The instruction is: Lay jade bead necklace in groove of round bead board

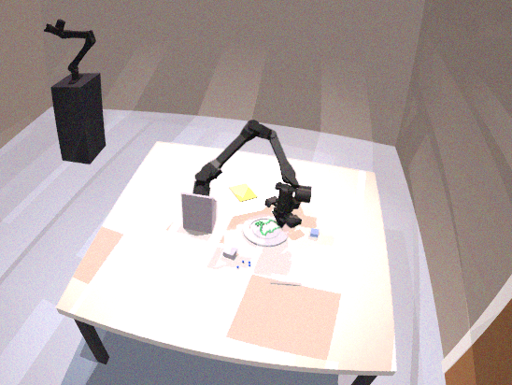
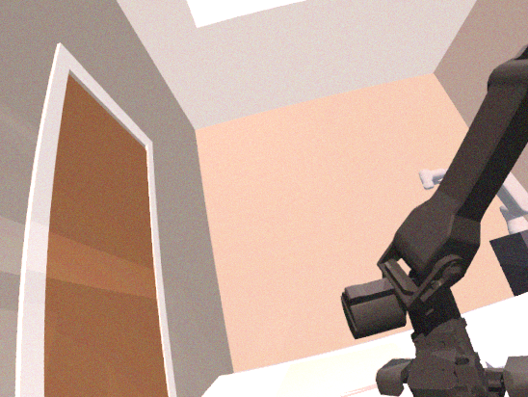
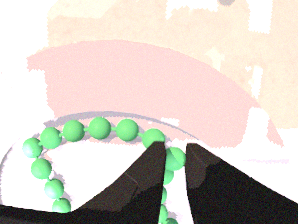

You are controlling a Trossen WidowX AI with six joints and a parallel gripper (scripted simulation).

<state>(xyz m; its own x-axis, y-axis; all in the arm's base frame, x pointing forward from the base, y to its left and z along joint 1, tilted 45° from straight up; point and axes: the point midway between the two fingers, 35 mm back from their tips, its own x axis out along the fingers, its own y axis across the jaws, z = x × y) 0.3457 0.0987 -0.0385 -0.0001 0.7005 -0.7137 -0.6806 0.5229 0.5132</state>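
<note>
Right now my gripper tip is 60 mm past the round white bead board, 20 mm to the left of it and 10 mm above it. The rest, counted from my gripper tip: yellow sheet: 230 mm to the left, 200 mm behind, 20 mm below; then blue block: 150 mm ahead, 10 mm below; then cream block: 230 mm to the left, 60 mm ahead.
</note>
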